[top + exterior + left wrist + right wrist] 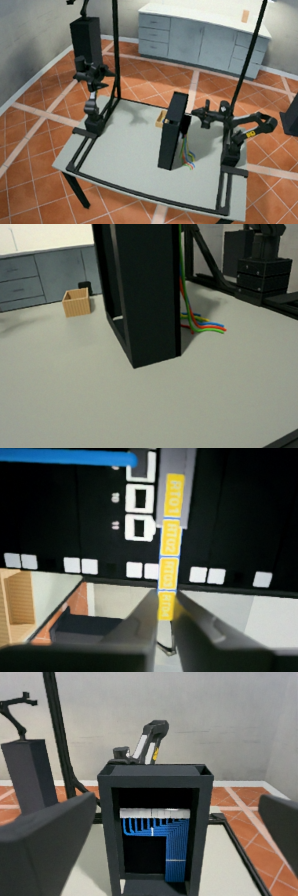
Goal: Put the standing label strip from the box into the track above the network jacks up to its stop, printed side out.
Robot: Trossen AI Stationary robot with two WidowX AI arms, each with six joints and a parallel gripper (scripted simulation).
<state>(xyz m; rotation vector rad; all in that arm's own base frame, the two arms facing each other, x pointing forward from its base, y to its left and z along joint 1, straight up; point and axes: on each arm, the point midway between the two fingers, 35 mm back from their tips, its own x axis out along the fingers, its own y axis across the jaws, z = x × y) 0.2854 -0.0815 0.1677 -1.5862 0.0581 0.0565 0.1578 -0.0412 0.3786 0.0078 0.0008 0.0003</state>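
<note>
The yellow label strip is 30 mm ahead of my left hand and 30 mm to the right of it. The rest, counted from my left hand: small box: 150 mm behind, 210 mm to the right, 270 mm below.
</note>
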